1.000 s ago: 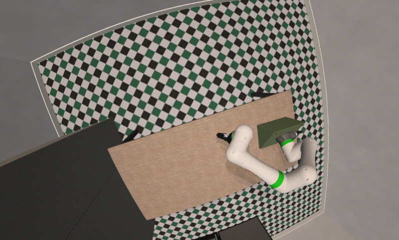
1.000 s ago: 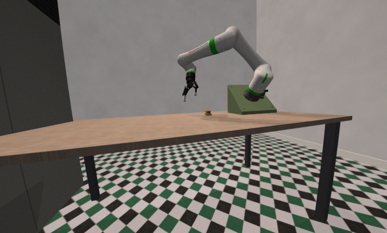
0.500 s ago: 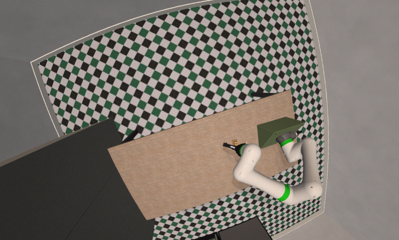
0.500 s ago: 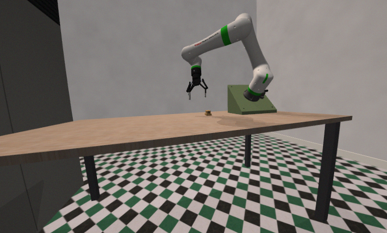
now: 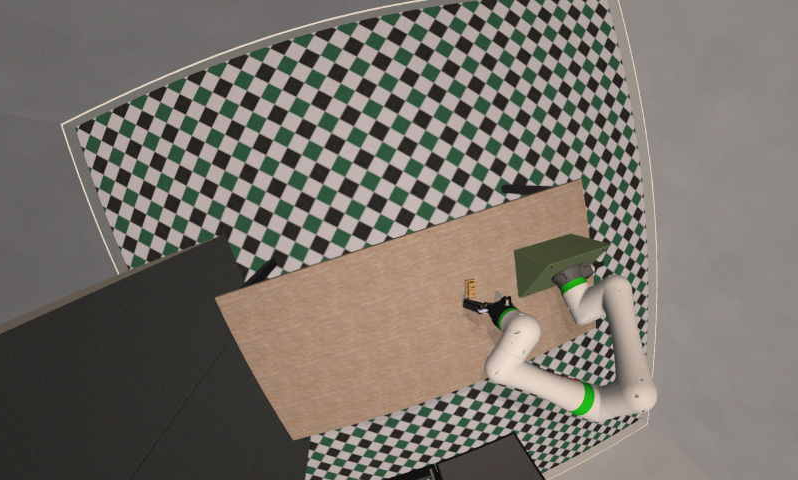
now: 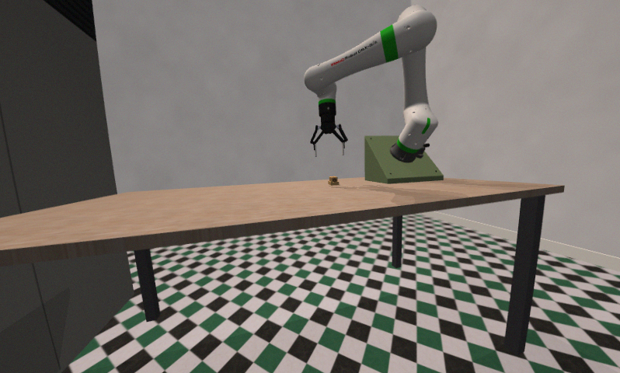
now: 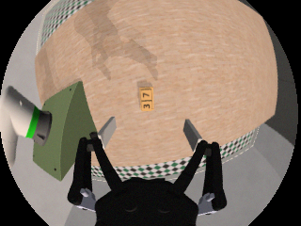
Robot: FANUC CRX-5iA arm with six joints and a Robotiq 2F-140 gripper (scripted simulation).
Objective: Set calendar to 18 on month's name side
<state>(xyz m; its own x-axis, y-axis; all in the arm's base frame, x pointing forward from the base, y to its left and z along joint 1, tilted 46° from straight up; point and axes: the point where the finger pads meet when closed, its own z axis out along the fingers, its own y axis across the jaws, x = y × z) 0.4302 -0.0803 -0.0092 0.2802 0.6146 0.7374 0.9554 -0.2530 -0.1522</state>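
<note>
My hand is 16 cm above the tray, 2 cm to the right of it and 1 cm past it.
</note>
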